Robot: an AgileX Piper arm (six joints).
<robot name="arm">
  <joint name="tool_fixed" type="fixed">
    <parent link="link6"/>
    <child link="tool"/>
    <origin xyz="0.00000 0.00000 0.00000" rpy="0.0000 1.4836 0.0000"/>
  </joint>
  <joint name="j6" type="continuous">
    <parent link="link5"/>
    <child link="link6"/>
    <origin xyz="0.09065 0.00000 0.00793"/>
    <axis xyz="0.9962 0 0.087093"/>
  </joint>
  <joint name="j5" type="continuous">
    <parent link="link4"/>
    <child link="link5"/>
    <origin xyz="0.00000 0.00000 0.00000"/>
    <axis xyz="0 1 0"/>
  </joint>
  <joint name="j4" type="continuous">
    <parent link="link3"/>
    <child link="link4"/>
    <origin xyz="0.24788 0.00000 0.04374"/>
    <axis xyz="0.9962 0 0.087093"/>
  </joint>
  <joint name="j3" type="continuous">
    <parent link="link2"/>
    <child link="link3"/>
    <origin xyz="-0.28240 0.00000 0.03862"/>
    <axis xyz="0 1 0"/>
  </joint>
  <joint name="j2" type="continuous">
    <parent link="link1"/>
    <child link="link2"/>
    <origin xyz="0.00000 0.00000 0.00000"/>
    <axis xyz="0 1 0"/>
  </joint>
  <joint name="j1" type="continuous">
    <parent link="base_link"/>
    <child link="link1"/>
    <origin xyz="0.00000 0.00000 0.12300"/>
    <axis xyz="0 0 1"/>
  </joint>
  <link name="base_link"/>
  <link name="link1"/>
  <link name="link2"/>
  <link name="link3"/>
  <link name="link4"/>
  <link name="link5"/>
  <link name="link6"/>
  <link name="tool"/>
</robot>
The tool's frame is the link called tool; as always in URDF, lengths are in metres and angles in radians. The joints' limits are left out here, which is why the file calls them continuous.
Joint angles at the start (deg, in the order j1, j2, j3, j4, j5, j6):
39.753, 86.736, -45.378, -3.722, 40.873, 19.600
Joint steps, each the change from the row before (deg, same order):
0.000, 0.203, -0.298, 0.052, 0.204, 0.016
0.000, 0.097, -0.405, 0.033, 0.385, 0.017
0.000, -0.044, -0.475, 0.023, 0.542, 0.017
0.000, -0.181, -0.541, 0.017, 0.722, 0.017
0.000, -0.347, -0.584, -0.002, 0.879, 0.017
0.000, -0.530, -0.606, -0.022, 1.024, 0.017
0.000, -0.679, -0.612, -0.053, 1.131, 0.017
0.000, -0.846, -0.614, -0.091, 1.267, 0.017
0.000, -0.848, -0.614, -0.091, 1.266, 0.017
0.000, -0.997, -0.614, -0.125, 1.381, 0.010
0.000, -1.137, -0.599, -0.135, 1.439, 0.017
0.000, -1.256, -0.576, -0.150, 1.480, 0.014
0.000, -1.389, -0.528, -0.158, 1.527, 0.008
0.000, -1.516, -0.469, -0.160, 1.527, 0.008
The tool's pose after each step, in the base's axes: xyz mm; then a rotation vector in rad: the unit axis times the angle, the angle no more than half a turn. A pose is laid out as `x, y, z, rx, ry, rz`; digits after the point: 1 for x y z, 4 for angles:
201.3, 162.5, 187.8, -0.5740, 2.8678, 0.1003
202.1, 163.2, 188.9, -0.5728, 2.8694, 0.0996
202.8, 163.7, 190.8, -0.5715, 2.8700, 0.0993
203.4, 164.1, 193.7, -0.5699, 2.8701, 0.0989
203.7, 164.3, 197.4, -0.5682, 2.8694, 0.0987
203.7, 164.2, 202.0, -0.5664, 2.8675, 0.0988
203.4, 163.7, 207.3, -0.5646, 2.8645, 0.0988
202.6, 162.8, 213.4, -0.5631, 2.8608, 0.0984
201.8, 161.9, 219.4, -0.5614, 2.8570, 0.0979
200.5, 160.5, 226.2, -0.5598, 2.8524, 0.0971
198.7, 158.7, 233.4, -0.5577, 2.8467, 0.0969
196.6, 156.5, 241.0, -0.5554, 2.8400, 0.0969
193.9, 153.9, 248.9, -0.5529, 2.8327, 0.0972
190.6, 150.7, 256.9, -0.5499, 2.8244, 0.0981

